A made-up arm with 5 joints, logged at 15 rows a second.
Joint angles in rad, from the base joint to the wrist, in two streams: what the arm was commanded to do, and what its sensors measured. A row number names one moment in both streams.
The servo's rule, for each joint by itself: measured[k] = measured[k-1] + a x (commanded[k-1-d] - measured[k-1]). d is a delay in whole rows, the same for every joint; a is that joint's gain. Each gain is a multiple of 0.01, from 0.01 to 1. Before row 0 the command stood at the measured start. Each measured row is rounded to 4 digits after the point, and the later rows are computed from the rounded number. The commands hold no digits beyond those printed.
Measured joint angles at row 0: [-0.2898 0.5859 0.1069 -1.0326 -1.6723]
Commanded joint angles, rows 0 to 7: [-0.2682 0.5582 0.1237 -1.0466 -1.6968]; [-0.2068 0.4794 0.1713 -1.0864 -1.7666]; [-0.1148 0.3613 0.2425 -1.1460 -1.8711]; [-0.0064 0.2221 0.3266 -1.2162 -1.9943]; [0.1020 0.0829 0.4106 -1.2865 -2.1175]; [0.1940 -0.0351 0.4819 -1.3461 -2.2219]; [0.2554 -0.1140 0.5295 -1.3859 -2.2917]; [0.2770 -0.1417 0.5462 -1.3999 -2.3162]
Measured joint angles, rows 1 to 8: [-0.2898 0.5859 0.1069 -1.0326 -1.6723]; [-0.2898 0.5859 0.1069 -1.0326 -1.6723]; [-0.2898 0.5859 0.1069 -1.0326 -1.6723]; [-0.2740 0.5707 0.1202 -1.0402 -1.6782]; [-0.2249 0.5205 0.1606 -1.0651 -1.6994]; [-0.1445 0.4329 0.2253 -1.1088 -1.7406]; [-0.0437 0.3170 0.3053 -1.1668 -1.8015]; [0.0627 0.1882 0.3885 -1.2314 -1.8773]
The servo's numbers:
d 3
a 0.73 0.55 0.79 0.54 0.24

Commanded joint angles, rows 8 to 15: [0.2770 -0.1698 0.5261 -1.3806 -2.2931]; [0.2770 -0.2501 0.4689 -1.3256 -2.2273]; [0.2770 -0.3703 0.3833 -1.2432 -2.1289]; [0.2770 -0.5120 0.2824 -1.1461 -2.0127]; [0.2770 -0.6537 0.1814 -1.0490 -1.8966]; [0.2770 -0.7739 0.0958 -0.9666 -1.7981]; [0.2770 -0.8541 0.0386 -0.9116 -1.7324]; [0.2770 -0.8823 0.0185 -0.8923 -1.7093]
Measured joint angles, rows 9 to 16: [0.1585 0.0654 0.4623 -1.2933 -1.9600]; [0.2292 -0.0333 0.5154 -1.3433 -2.0396]; [0.2641 -0.0929 0.5397 -1.3739 -2.1060]; [0.2735 -0.1352 0.5290 -1.3775 -2.1509]; [0.2761 -0.1984 0.4815 -1.3495 -2.1692]; [0.2768 -0.2929 0.4039 -1.2921 -2.1595]; [0.2769 -0.4134 0.3079 -1.2133 -2.1243]; [0.2770 -0.5456 0.2080 -1.1246 -2.0697]
